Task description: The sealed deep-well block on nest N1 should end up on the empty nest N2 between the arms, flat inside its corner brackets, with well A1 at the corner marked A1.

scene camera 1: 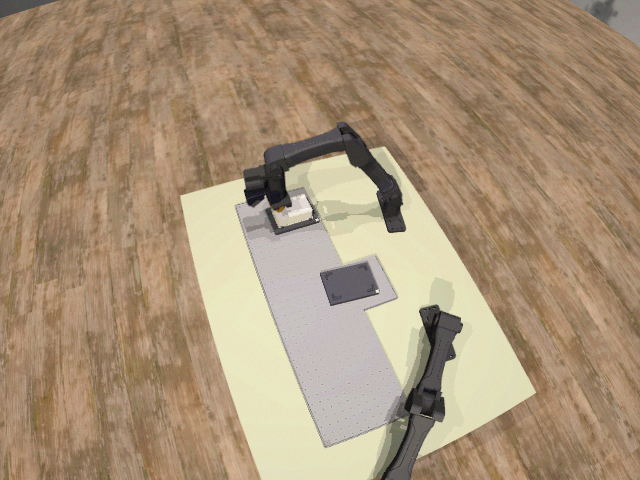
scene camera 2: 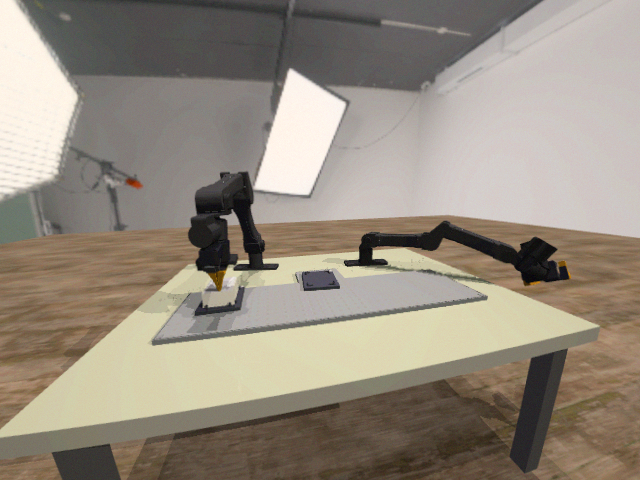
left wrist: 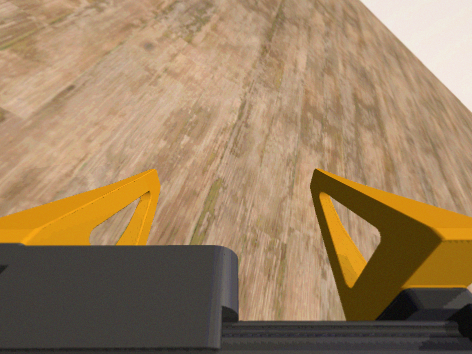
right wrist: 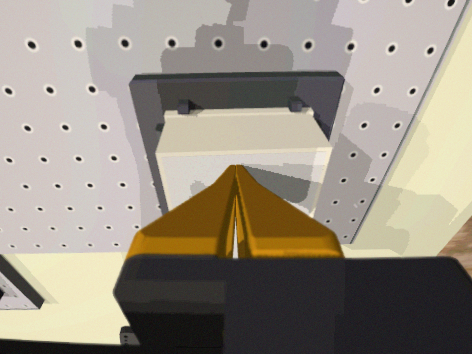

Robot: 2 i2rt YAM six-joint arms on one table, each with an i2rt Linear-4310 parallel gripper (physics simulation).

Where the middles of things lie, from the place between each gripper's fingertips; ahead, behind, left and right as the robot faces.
Labels:
My left hand is 1200 mm to the left of the white block (scene camera 2: pixel 211 296), 70 mm short of it and 50 mm below it.
Right now my right hand is 50 mm past the white block, 20 mm above it and 10 mm to the left of it.

